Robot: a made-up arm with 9 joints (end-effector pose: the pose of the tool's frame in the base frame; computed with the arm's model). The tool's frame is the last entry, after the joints. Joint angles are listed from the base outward.
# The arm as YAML. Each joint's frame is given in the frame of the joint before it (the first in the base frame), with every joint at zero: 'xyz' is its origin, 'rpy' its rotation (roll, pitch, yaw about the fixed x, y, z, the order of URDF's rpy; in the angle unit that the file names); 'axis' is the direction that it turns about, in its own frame. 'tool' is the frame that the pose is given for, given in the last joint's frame.
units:
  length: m
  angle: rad
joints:
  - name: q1
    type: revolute
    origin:
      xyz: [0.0, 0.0, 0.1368]
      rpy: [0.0, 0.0, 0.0]
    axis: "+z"
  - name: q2
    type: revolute
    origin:
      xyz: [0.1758, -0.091, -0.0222]
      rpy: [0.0, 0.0, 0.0]
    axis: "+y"
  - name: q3
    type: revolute
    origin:
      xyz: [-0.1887, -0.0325, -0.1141]
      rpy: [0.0, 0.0, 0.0]
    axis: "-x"
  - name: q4
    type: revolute
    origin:
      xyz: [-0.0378, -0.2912, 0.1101]
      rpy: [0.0, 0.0, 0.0]
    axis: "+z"
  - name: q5
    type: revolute
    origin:
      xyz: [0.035, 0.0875, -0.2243]
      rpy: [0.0, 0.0, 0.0]
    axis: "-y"
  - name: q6
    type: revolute
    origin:
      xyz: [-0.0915, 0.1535, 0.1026]
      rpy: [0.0, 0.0, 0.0]
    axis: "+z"
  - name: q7
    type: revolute
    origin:
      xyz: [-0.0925, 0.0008, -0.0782]
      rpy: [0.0, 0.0, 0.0]
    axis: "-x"
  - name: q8
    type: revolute
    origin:
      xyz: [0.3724, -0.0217, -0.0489]
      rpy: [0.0, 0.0, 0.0]
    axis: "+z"
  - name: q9
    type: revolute
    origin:
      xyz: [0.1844, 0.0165, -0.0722]
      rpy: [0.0, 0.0, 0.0]
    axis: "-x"
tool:
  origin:
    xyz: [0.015, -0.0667, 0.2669]
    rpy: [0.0, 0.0, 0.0]
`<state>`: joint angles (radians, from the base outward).
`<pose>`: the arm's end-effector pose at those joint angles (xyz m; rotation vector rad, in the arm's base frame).
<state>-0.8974 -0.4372 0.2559 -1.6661 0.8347 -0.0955 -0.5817 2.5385 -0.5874</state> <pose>-0.1218 -0.4606 0.2697 -0.8516 0.3177 -0.1454</pose>
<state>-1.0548 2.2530 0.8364 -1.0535 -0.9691 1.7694 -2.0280 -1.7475 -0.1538</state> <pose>-0.1921 -0.0463 0.2708 -0.1682 -1.2948 0.1647</pose>
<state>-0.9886 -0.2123 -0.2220 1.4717 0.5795 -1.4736 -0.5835 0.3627 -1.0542</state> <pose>-0.1399 -0.5322 -0.3421 1.8550 -1.2456 0.2441</pose>
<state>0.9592 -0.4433 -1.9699 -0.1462 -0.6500 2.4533 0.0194 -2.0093 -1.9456</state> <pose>-0.1839 -0.0328 0.0362 -1.2581 -1.7198 -0.2813</pose>
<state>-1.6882 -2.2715 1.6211 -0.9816 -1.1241 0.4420 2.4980 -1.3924 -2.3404</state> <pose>-0.0559 0.3336 0.0765 2.6291 0.7901 1.3697</pose>
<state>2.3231 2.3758 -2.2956 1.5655 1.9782 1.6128 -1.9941 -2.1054 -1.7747</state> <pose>-0.5991 0.1639 0.3757 1.5841 1.2235 -0.5649</pose>
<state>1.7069 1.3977 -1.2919 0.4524 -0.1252 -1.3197 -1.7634 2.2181 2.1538</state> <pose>0.0015 0.0789 0.3560 -1.1017 -0.9526 0.2723</pose>
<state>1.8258 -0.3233 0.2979 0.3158 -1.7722 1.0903 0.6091 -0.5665 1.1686</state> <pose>-0.2306 -0.1571 -0.4594 1.6572 0.8952 -2.2672</pose>
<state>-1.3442 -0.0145 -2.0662 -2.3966 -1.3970 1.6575 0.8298 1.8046 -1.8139</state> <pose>0.3657 -0.5741 -0.4941 1.2228 -2.3092 1.7156</pose>
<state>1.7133 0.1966 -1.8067 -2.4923 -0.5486 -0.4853 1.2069 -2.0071 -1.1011</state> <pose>0.0773 0.0122 -0.3746 -2.1902 0.0160 0.1984</pose>
